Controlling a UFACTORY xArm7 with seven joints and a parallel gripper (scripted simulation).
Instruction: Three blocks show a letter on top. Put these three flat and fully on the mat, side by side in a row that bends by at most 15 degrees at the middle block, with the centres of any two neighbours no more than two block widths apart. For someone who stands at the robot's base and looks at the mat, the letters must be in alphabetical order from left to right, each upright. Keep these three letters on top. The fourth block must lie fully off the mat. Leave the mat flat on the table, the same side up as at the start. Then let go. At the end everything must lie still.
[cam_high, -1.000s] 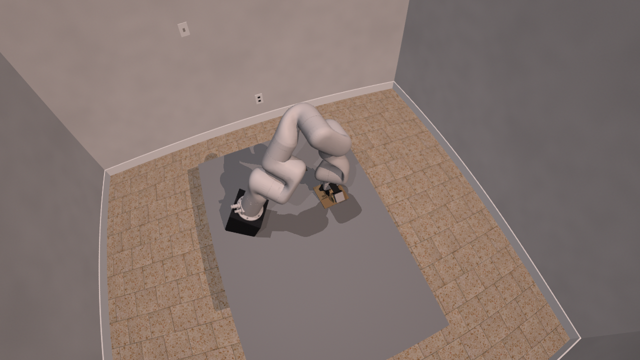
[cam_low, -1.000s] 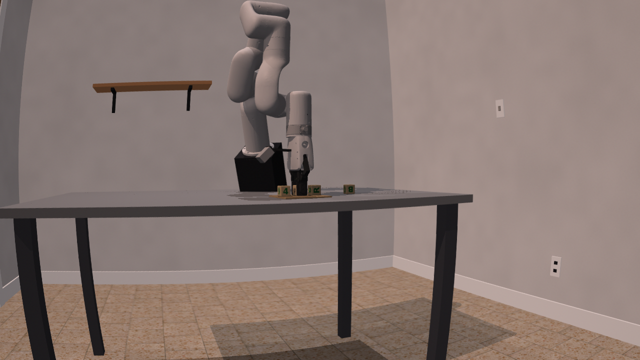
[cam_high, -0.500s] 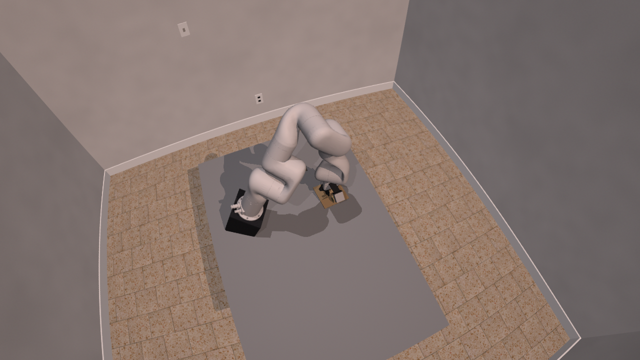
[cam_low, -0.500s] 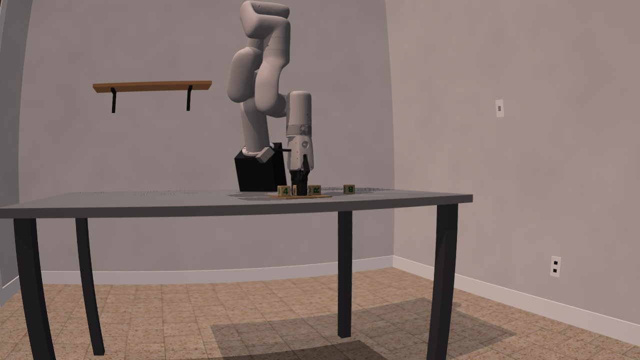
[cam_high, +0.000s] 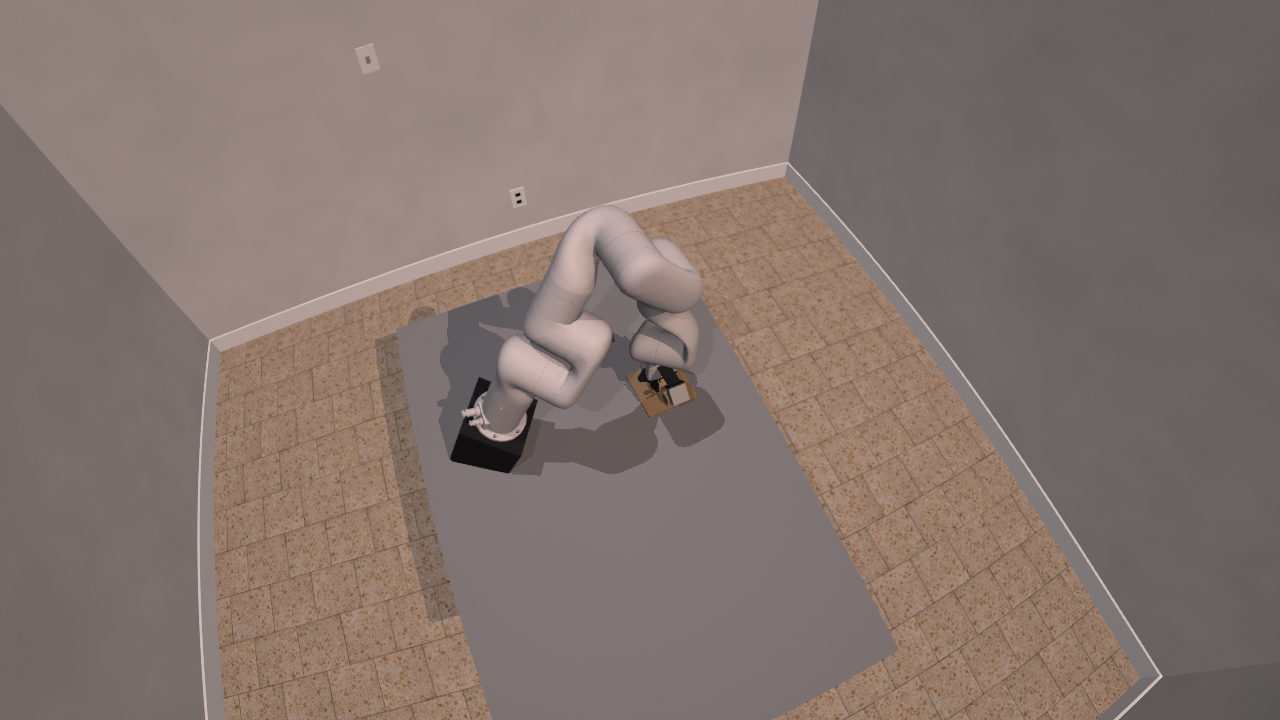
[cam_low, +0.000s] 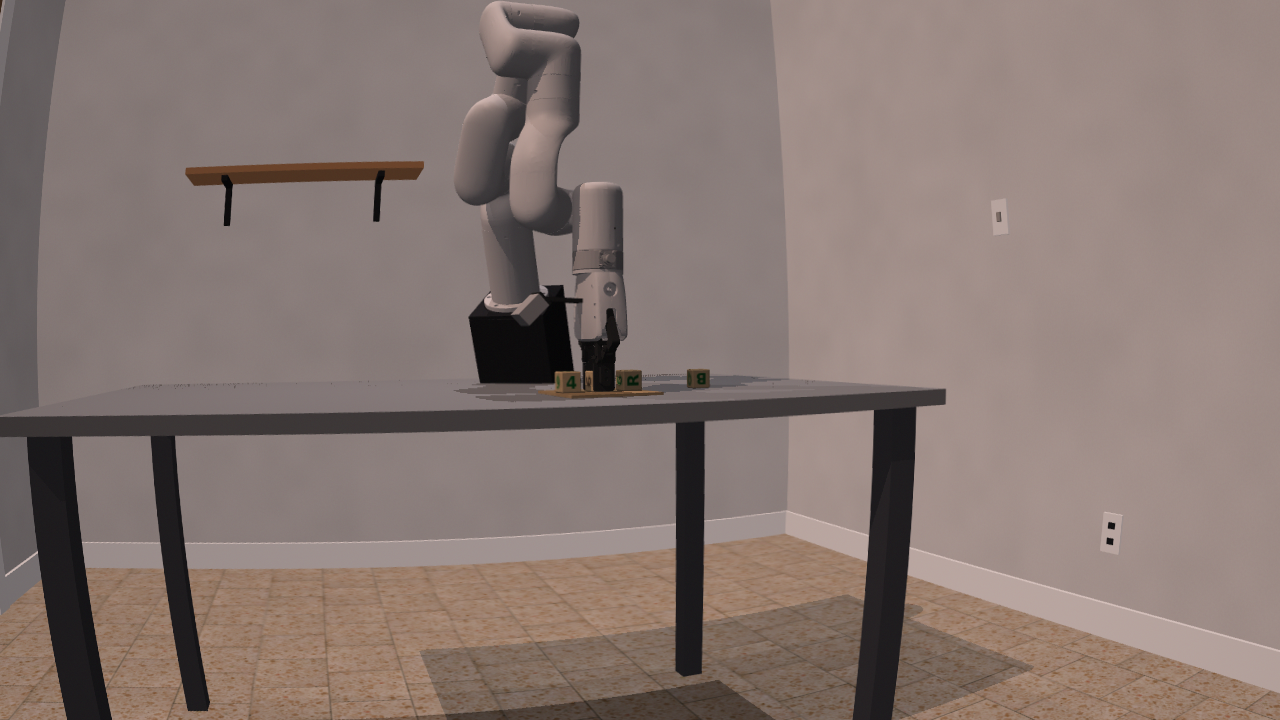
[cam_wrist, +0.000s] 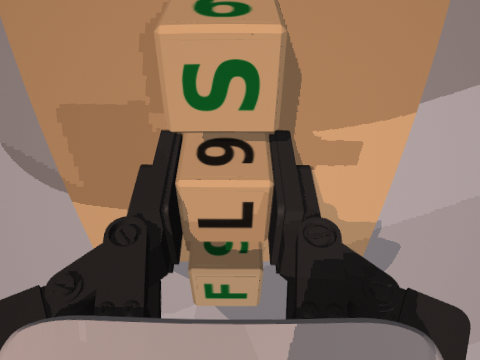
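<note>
The wooden block is 10 mm below my hand. From my hand the other things lie so: mat 20 mm below.
</note>
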